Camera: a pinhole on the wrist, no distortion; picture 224 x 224 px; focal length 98.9 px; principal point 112.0 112.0 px. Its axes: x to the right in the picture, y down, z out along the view. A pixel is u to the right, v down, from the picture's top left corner.
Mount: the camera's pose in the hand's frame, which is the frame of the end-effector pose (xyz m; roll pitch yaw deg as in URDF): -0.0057 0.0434 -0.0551 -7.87 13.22 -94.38
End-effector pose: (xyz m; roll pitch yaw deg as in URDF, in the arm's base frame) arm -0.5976 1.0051 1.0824 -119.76 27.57 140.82
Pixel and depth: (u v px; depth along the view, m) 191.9 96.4 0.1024
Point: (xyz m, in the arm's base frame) -0.6346 0.9664 1.1243
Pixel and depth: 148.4 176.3 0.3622
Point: -0.9766 0.9372 0.9996
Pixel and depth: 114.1 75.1 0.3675
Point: -0.6751 0.6859 1.0235
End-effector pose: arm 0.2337 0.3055 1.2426 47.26 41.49 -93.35
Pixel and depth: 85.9 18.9 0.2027
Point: 0.1421 0.3284 1.4741
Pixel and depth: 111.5 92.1 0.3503
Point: -0.0094 0.2300 1.3946
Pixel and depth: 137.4 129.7 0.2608
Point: 0.0426 0.2295 1.2404
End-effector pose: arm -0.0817 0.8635 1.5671 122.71 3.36 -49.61
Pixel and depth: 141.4 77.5 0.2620
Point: -0.2202 0.8522 1.3921
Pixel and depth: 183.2 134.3 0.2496
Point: -0.0563 0.8162 1.3276
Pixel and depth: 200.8 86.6 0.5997
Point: -0.2087 0.9788 0.8318
